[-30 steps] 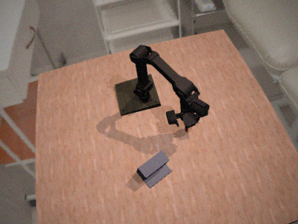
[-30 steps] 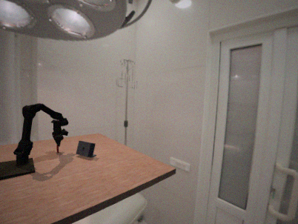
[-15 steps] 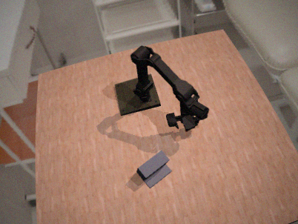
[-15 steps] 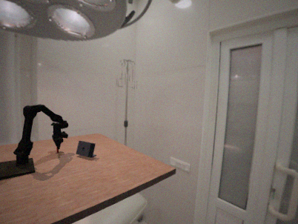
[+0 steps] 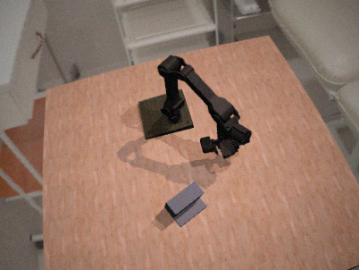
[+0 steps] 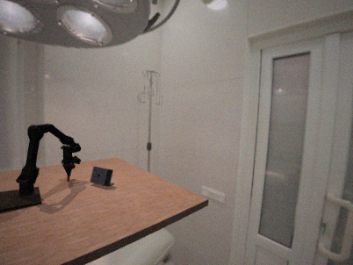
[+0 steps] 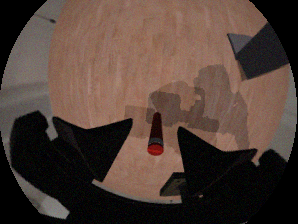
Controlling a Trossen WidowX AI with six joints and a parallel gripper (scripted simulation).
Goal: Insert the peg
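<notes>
The sloped panel is 19 cm ahead of my gripper tip, 20 cm to the right of it and 2 cm above it. Round my gripper tip: red peg (2 cm above).
</notes>
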